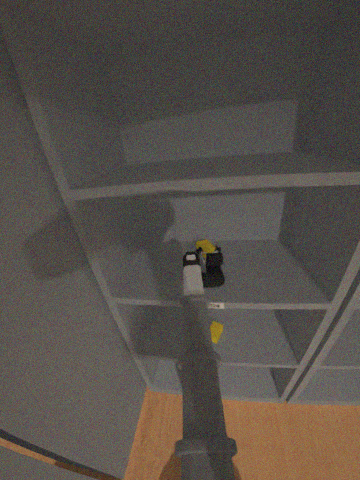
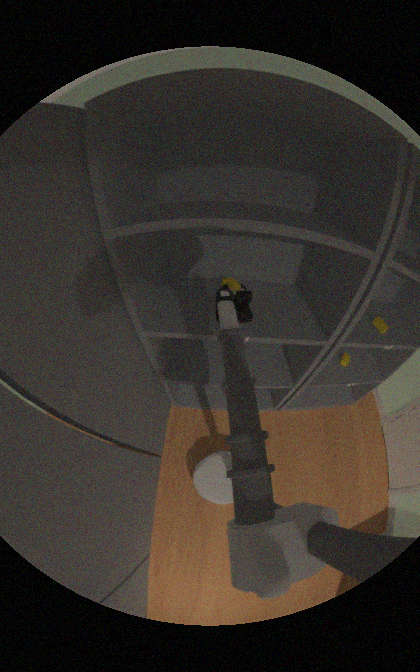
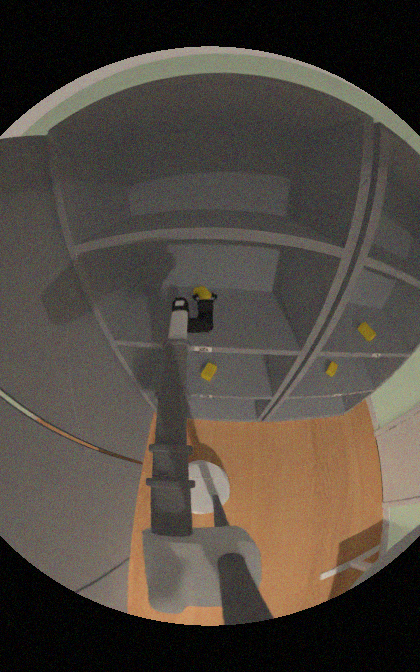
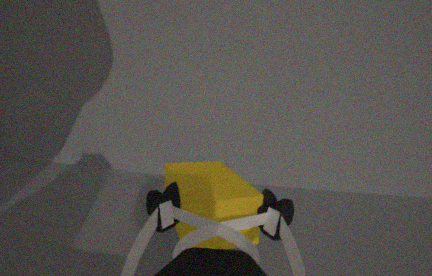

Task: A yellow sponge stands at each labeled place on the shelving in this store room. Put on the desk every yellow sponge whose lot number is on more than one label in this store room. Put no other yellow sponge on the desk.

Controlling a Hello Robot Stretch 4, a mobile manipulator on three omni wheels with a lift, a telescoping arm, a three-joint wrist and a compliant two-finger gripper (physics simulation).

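Places are measured from the robot's base along level axes (x ahead, y left, z up), in metres.
Pixels of known places: gripper, fingertip midpoint: (image 1: 207, 248) (image 4: 219, 201).
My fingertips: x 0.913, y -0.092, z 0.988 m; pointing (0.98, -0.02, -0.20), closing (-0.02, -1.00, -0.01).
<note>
Behind a point stands the place of what it marks.
A yellow sponge (image 1: 204, 244) {x 0.922, y -0.075, z 1.009 m} (image 2: 231, 283) (image 3: 201, 291) (image 4: 192, 187) {x 0.890, y -0.069, z 1.010 m} is in the shelf compartment at the end of my arm. My gripper (image 1: 209, 251) {x 0.913, y -0.092, z 0.988 m} (image 2: 236, 288) (image 3: 205, 297) (image 4: 219, 201) {x 0.913, y -0.092, z 0.988 m} is shut on it, with one fingertip pad at each side. Whether the sponge touches the shelf board is hard to tell. A second yellow sponge (image 1: 216, 332) {x 0.712, y -0.106, z 0.552 m} (image 3: 209, 371) stands one shelf below. Two more yellow sponges, an upper one (image 2: 380, 325) (image 3: 366, 331) and a lower one (image 2: 345, 360) (image 3: 331, 369), stand in the right unit. A white label (image 1: 216, 305) {x 0.573, y -0.081, z 0.949 m} (image 3: 202, 349) is on the shelf edge, unreadable. The desk does not show.
The grey shelf board's front edge (image 1: 270, 305) {x 0.549, y -0.278, z 0.953 m} runs below the gripper, and another board's edge (image 1: 250, 183) {x 0.564, y -0.167, z 1.402 m} runs above it. Upright panels (image 1: 334, 312) {x 0.516, y -0.518, z 0.914 m} part the two units. A grey wall stands close on the left. A white round object (image 2: 212, 477) (image 3: 207, 487) is low beside the arm.
</note>
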